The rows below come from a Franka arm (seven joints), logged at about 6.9 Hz.
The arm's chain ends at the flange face. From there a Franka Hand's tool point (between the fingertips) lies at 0.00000 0.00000 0.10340 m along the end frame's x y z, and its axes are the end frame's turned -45 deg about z.
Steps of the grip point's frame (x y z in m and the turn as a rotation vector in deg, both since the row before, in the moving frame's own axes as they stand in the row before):
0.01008 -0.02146 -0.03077 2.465 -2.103 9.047
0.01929 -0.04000 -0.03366 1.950 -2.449 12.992
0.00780 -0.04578 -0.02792 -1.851 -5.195 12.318
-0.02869 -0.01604 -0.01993 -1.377 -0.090 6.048
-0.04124 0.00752 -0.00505 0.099 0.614 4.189
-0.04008 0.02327 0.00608 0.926 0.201 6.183
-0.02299 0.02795 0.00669 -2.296 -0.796 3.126
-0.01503 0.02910 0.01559 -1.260 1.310 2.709
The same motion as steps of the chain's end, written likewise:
-0.00228 -0.02138 -0.03061 0.256 -3.230 9.047
-0.00901 -0.04192 -0.03351 -0.353 -3.111 12.992
-0.02167 -0.04634 -0.02744 -4.982 -2.365 12.318
-0.03317 0.00699 -0.01990 -1.037 0.910 6.048
-0.02453 0.03536 -0.00504 0.504 0.364 4.189
-0.01104 0.04628 0.00609 0.797 -0.513 6.183
0.00170 0.03203 0.00678 -2.186 1.061 3.126
0.00667 0.03119 0.01564 0.035 1.817 2.709

